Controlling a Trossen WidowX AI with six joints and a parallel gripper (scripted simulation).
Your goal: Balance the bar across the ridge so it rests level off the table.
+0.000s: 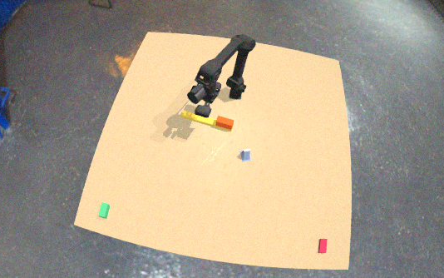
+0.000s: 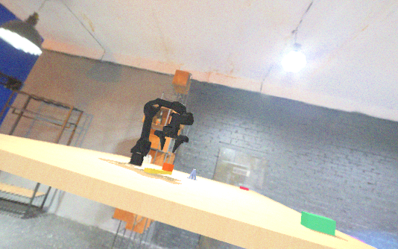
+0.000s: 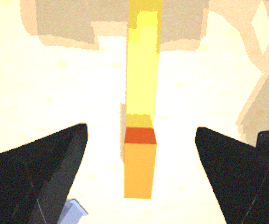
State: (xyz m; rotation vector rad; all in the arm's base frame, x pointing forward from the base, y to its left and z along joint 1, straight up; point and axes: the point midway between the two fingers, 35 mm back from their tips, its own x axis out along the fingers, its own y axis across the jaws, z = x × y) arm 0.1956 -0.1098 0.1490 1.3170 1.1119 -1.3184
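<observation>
The blue ridge lies 200 mm to the left of my gripper tip, 150 mm ahead of it and 80 mm below it. The rest, counted from my gripper tip: pink block 610 mm to the left, 540 mm ahead, 110 mm below; then green block 540 mm ahead, 390 mm to the right, 100 mm below.
</observation>
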